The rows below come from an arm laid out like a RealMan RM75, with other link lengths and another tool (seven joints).
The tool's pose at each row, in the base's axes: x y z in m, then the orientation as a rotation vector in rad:
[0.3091, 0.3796, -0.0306, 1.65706, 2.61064, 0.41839]
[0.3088, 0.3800, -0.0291, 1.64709, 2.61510, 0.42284]
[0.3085, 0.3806, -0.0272, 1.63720, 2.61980, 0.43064]
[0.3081, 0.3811, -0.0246, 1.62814, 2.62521, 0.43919]
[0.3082, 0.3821, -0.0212, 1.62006, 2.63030, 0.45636]
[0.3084, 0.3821, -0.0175, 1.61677, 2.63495, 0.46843]
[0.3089, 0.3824, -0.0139, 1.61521, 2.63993, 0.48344]
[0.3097, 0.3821, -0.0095, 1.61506, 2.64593, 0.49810]
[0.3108, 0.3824, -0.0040, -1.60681, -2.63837, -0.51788]
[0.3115, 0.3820, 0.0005, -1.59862, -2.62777, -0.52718]
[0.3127, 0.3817, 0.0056, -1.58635, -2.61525, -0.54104]
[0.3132, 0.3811, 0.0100, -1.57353, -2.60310, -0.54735]
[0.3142, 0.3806, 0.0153, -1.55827, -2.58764, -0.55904]
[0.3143, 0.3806, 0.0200, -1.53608, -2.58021, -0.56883]
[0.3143, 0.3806, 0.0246, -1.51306, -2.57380, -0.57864]
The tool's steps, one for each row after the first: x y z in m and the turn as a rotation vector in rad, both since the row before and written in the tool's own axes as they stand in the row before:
[0.0007, 0.0002, -0.0014, -0.00257, 0.00162, -0.00696]
[0.0009, 0.0004, -0.0017, -0.00396, 0.00337, -0.00688]
[0.0009, 0.0005, -0.0025, -0.00367, 0.00455, -0.00650]
[0.0013, 0.0013, -0.0030, -0.00753, 0.00863, -0.00558]
[0.0004, 0.0011, -0.0035, -0.00403, 0.00769, -0.00266]
[0.0005, 0.0015, -0.0033, -0.00469, 0.00989, -0.00157]
[0.0000, 0.0017, -0.0041, -0.00354, 0.01096, -0.00089]
[0.0006, 0.0026, -0.0050, -0.00562, 0.01683, -0.00016]
[0.0001, 0.0017, -0.0043, -0.00020, 0.01367, 0.00094]
[0.0001, 0.0023, -0.0047, -0.00144, 0.01807, -0.00019]
[0.0002, 0.0014, -0.0042, 0.00325, 0.01670, -0.00034]
[0.0003, 0.0021, -0.0050, 0.00142, 0.02136, -0.00018]
[0.0011, 0.0014, -0.0044, 0.00200, 0.01895, -0.00719]
[0.0012, 0.0012, -0.0043, 0.00180, 0.01860, -0.00819]

